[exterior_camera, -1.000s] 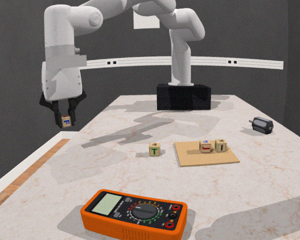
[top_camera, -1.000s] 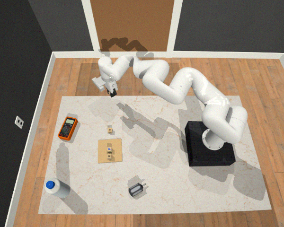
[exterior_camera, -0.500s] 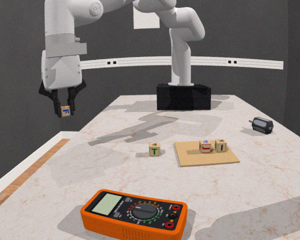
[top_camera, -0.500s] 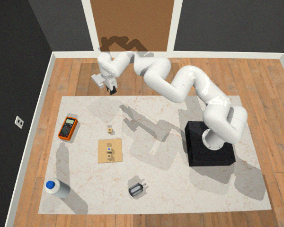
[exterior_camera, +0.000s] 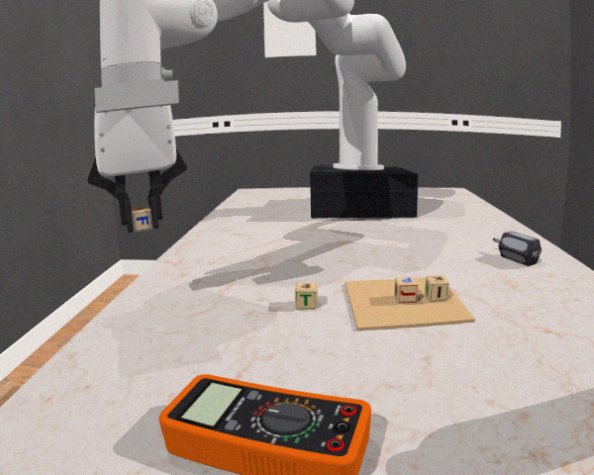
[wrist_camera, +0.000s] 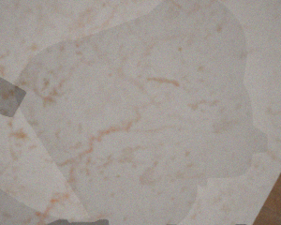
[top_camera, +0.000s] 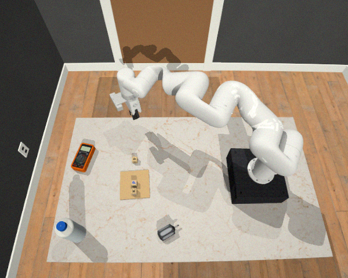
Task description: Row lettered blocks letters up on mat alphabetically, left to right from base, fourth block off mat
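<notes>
Right now the tan mat is 33 cm to the left of my hand, 12 cm below it and 2 cm behind it. Round my hand: black plug adapter (54 cm to the left, 18 cm behind, 10 cm below); then orange multimeter (25 cm ahead, 19 cm to the left, 10 cm below).
</notes>
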